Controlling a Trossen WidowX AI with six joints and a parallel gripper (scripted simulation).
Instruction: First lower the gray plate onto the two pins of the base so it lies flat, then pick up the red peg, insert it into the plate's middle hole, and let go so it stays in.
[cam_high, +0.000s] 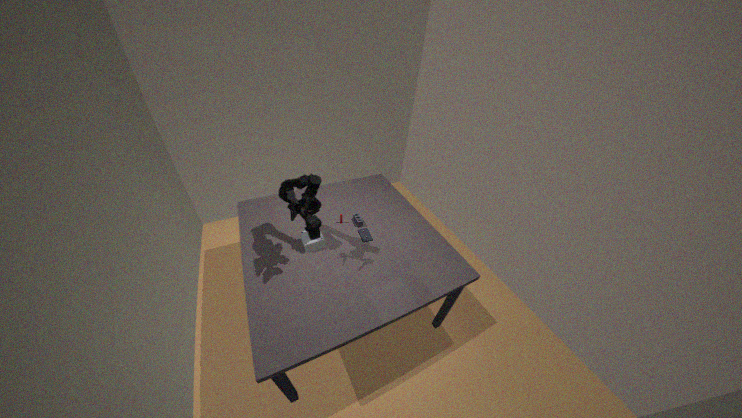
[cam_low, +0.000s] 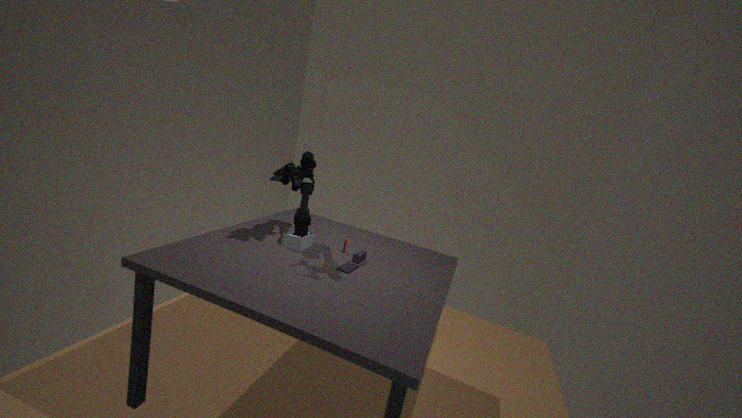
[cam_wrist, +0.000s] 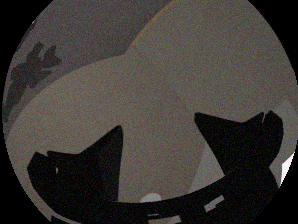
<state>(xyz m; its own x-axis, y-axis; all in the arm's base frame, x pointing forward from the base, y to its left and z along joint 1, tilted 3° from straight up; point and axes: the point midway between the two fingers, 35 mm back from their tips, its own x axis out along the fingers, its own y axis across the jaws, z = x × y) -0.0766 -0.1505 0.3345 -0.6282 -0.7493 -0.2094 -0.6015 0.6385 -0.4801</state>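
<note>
My gripper tip is now 460 mm short of the gray plate, 360 mm above it and 250 mm to the right of it. The rest, counted from my gripper tip: red peg (360 mm below, 350 mm ahead, 300 mm to the left).
</note>
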